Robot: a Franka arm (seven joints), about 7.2 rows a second.
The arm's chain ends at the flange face. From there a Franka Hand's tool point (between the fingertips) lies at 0.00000 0.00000 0.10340 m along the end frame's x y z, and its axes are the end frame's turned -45 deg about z.
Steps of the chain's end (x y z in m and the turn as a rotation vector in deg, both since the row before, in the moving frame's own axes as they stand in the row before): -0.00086, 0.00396, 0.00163, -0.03, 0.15, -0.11; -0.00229, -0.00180, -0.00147, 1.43, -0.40, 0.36; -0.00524, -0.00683, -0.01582, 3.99, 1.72, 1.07; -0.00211, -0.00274, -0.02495, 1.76, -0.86, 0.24; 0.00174, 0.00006, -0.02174, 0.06, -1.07, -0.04; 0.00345, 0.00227, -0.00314, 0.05, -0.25, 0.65; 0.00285, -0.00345, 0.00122, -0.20, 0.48, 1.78; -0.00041, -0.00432, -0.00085, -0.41, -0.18, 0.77; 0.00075, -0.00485, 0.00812, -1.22, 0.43, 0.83
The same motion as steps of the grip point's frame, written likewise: -0.00325, 0.00242, 0.00163, -0.13, 0.08, -0.11; 0.00098, -0.00522, -0.00150, 1.29, 0.73, 0.36; 0.00843, -0.01136, -0.01612, 1.61, 4.04, 1.07; 0.00160, -0.00677, -0.02501, 1.85, 0.64, 0.24; -0.00010, -0.00017, -0.02176, 0.80, -0.71, -0.04; 0.00058, 0.00366, -0.00314, 0.21, -0.14, 0.65; 0.00480, 0.00045, 0.00122, -0.48, 0.20, 1.78; 0.00201, -0.00306, -0.00085, -0.16, -0.42, 0.77; 0.00294, -0.00080, 0.00809, -1.17, -0.56, 0.83
